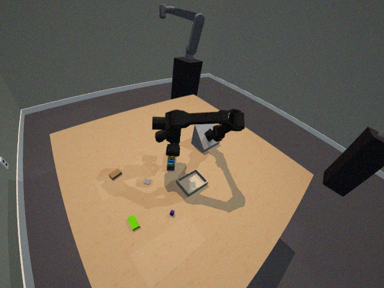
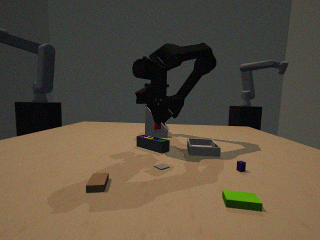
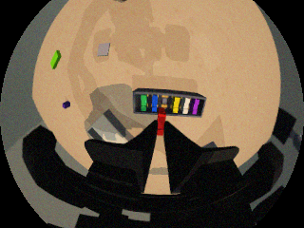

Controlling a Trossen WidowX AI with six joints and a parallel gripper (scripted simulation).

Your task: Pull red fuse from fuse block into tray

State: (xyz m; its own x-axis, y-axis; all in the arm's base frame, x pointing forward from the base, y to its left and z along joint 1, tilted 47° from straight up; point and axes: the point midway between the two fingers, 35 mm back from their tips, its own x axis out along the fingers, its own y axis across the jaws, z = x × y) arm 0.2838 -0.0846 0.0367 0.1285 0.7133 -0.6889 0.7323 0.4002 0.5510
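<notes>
The grey tray lies 2 cm ahead of my gripper tip, 16 cm to the left of it and 9 cm below it. Round my gripper tip: red fuse: 1 cm below; then purple cube: 20 cm ahead, 21 cm to the left, 8 cm below; then grey tile: 18 cm ahead, 9 cm below.
</notes>
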